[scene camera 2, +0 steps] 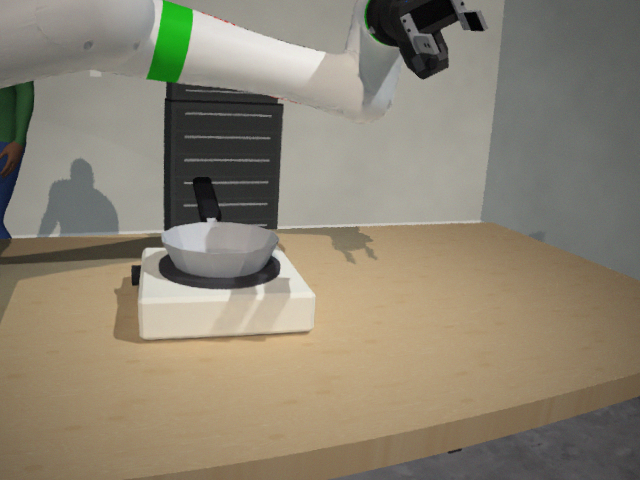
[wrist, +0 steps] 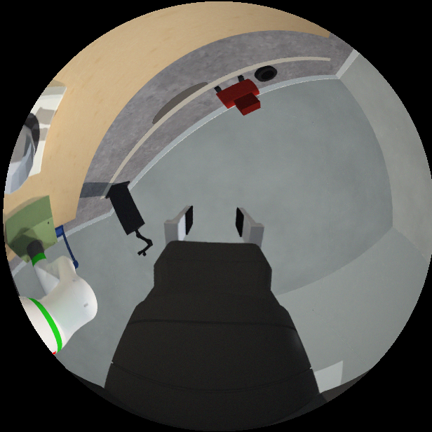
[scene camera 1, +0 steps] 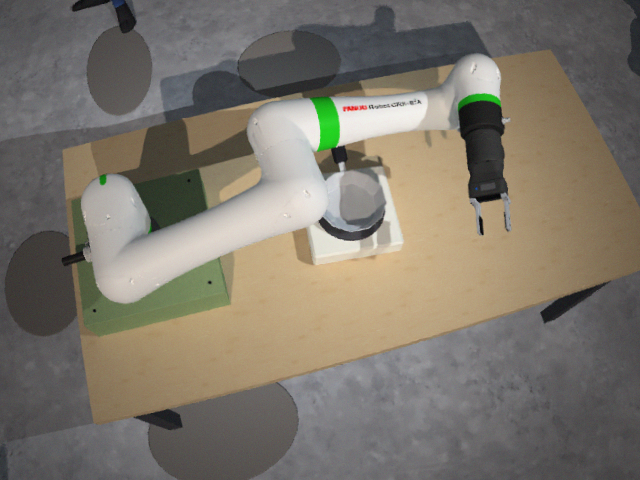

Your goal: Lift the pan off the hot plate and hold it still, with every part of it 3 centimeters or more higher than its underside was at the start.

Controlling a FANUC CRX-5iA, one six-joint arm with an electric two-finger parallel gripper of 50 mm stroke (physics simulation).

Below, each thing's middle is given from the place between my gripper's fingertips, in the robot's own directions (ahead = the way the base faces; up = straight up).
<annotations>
Now: hand 370 mm above the white hot plate (scene camera 2: 172, 304), 290 mm to the right of it and 170 mm past it. The rest, counted from my hand: light grey pan (scene camera 2: 210, 248): 390 mm to the left, 290 mm below, 160 mm behind.
</annotations>
